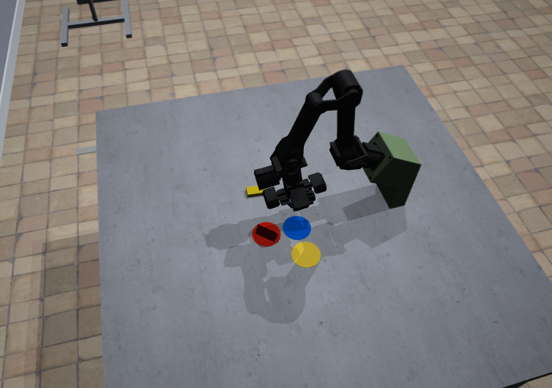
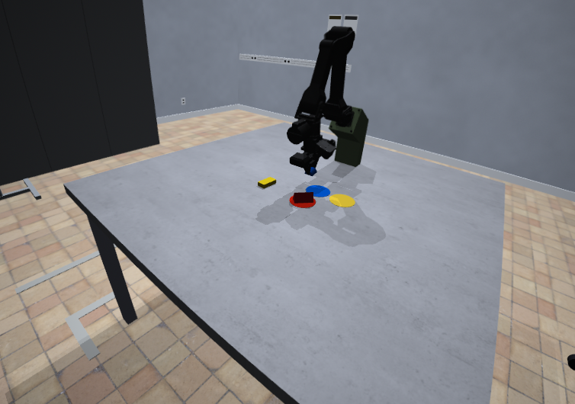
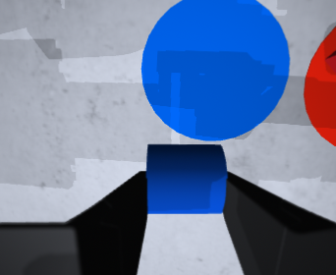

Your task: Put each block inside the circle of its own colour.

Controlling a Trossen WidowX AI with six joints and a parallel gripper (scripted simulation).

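The blue circle lies 9 cm below my hand, 4 cm to the left of it and 1 cm ahead of it. Also, from my hand: blue block: 3 cm below; dark red block: 11 cm ahead, 8 cm below, 2 cm to the left; red circle: 11 cm ahead, 9 cm below, 2 cm to the left.
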